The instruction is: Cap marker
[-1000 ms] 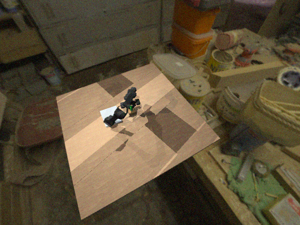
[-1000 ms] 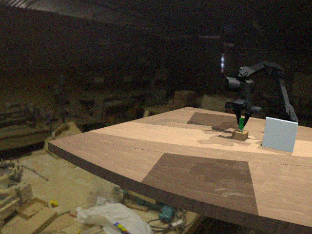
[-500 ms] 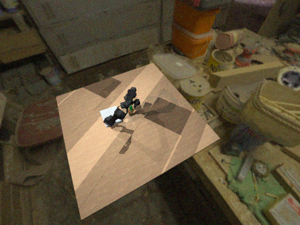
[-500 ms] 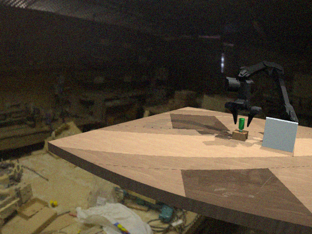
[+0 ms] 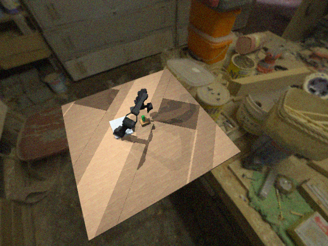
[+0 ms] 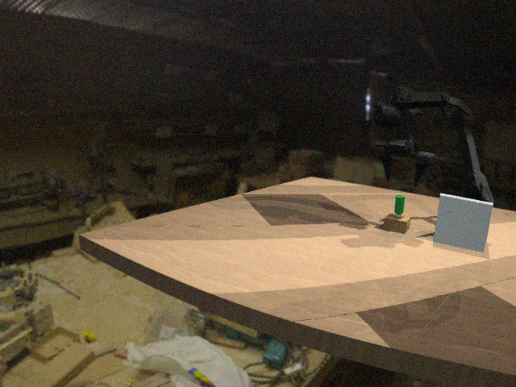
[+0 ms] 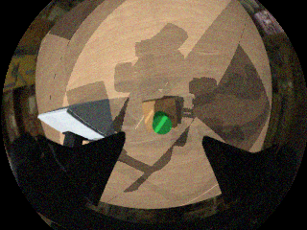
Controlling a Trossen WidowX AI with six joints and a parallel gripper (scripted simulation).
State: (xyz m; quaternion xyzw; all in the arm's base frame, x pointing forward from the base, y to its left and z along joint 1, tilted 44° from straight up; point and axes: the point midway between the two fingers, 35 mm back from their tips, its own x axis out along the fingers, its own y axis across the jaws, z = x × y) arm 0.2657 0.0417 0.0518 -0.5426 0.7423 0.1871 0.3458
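Right now my gripper tip is 6 cm above the green cap. The rest, counted from my gripper tip: wooden holder block 12 cm below.
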